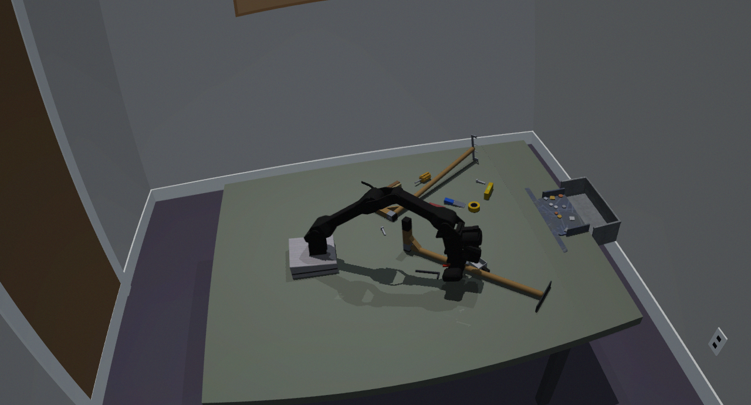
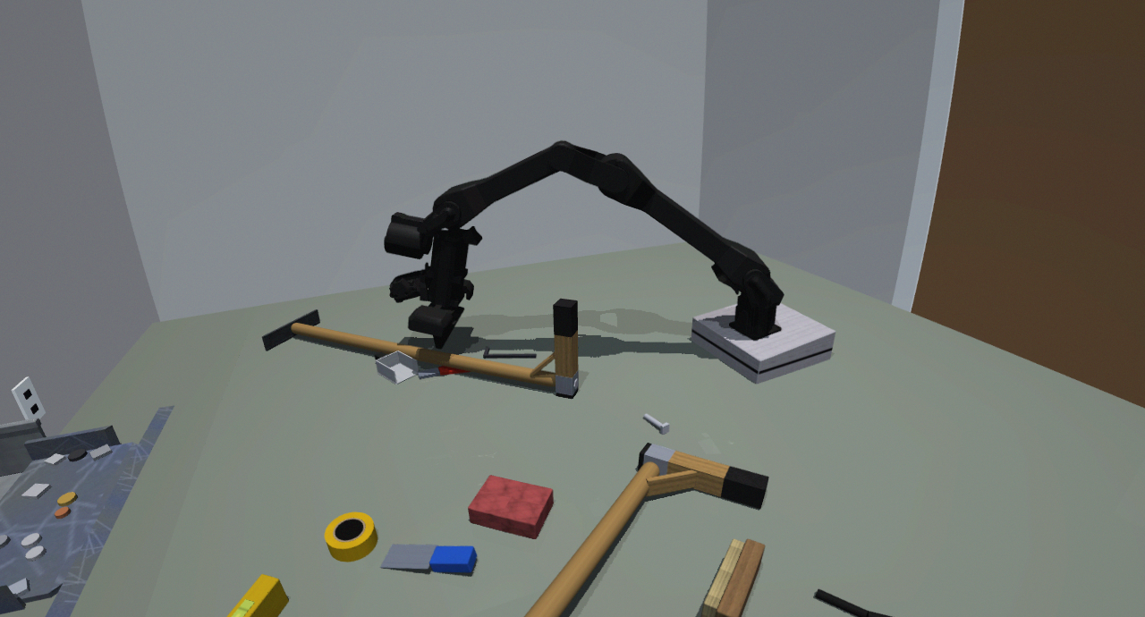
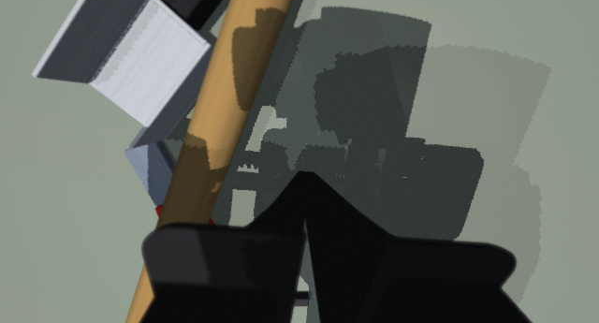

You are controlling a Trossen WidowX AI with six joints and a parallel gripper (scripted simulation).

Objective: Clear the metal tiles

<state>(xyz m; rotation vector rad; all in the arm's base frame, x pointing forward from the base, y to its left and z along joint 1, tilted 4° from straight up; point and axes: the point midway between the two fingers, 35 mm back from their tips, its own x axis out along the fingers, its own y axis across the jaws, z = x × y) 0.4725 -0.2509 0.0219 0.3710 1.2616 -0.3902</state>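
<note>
Right now the long scraper is 50 mm ahead of my gripper tip, 50 mm above it and 20 mm to the left of it. Round my gripper tip: hex key (90 mm behind, 60 mm to the left, 10 mm below); then metal bracket (90 mm ahead, 30 mm to the left); then red block (410 mm to the left, 10 mm ahead).
</note>
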